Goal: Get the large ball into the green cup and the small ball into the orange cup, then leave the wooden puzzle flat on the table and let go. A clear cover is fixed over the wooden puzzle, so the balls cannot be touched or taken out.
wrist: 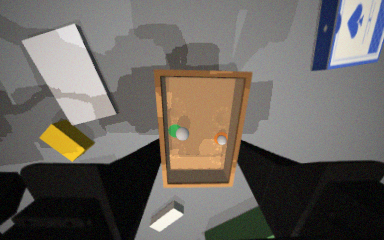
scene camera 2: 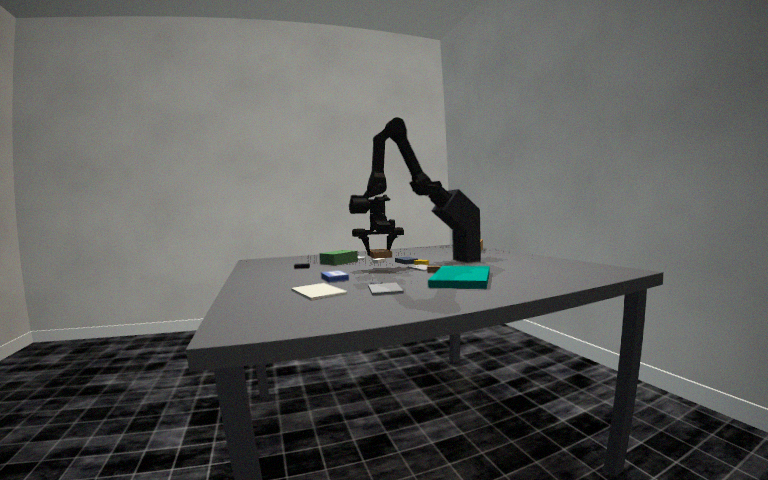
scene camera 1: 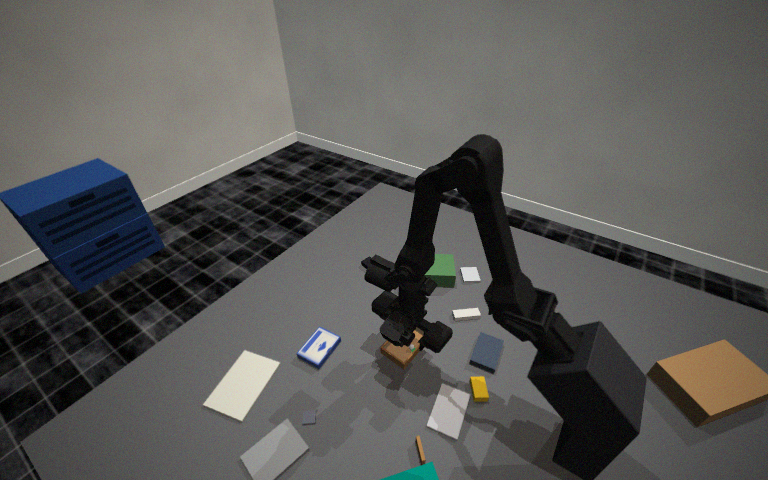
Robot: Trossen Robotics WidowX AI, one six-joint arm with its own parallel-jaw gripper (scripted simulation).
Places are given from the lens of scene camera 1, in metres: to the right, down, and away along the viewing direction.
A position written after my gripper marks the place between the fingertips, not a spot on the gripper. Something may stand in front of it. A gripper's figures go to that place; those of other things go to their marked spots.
my gripper (scene camera 1: 408,341): 0.06, 0.24, 0.85
wooden puzzle (scene camera 1: 402,356): 0.04, 0.26, 0.80
green block (scene camera 1: 442,271): 0.17, 0.09, 1.05
The marked spots on the green block and the wooden puzzle are 0.33 m apart.
